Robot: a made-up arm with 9 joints. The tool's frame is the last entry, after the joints.
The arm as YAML. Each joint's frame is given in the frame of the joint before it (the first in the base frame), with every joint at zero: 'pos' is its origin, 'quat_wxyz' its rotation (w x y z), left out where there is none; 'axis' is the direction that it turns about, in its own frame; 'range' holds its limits. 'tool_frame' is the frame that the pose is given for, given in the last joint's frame.
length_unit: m
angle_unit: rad
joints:
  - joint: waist
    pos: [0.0, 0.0, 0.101]
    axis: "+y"
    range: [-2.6, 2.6]
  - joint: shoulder
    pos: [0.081, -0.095, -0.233]
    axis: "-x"
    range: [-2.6, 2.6]
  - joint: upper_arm
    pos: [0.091, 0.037, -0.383]
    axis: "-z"
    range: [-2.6, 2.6]
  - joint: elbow
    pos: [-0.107, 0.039, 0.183]
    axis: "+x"
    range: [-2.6, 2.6]
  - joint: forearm
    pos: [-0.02, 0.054, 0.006]
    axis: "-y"
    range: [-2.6, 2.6]
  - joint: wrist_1
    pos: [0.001, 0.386, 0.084]
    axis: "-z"
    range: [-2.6, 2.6]
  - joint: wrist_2
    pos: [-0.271, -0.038, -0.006]
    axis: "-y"
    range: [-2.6, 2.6]
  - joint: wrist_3
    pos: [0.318, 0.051, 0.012]
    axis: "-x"
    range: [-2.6, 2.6]
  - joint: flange
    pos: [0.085, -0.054, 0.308]
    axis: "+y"
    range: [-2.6, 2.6]
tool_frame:
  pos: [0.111, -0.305, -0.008]
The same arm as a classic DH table. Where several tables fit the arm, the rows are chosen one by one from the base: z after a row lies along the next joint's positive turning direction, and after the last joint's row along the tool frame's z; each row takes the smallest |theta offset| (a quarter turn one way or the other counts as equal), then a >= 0, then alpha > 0; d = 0 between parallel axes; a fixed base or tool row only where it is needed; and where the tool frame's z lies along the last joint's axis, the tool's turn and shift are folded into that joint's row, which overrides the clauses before.
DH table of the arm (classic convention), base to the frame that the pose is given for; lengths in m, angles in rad. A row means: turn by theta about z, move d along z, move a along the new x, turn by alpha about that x. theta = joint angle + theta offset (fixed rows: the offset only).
base (fixed): d 0.1010  theta offset 0.0000  a 0.0000  alpha -1.5708
waist: d -0.0950  theta offset 1.5708  a 0.2330  alpha -1.5708
shoulder: d -0.1720  theta offset -1.5708  a 0.0370  alpha -1.5708
upper_arm: d 0.2000  theta offset 0.0000  a 0.0390  alpha -1.5708
elbow: d -0.1270  theta offset 1.5708  a 0.0060  alpha -1.5708
forearm: d -0.4400  theta offset -1.5708  a 0.0010  alpha 1.5708
wrist_1: d -0.0780  theta offset 0.0000  a -0.2710  alpha -1.5708
wrist_2: d -0.0130  theta offset 1.5708  a 0.0120  alpha -1.5708
wrist_3: d -0.4030  theta offset 0.0000  a 0.3080  alpha -1.5708
flange: d -0.3590  theta offset 1.5708  a 0.1110  alpha 1.5708
tool (fixed): d -0.0080  theta offset 0.0000  a 0.0000  alpha 0.0000
Joint limits (rad, base to tool): -2.6000..2.6000 -2.6000..2.6000 -2.6000..2.6000 -2.6000..2.6000 -2.6000..2.6000 -2.6000..2.6000 -2.6000..2.6000 -2.6000..2.6000 -2.6000..2.6000

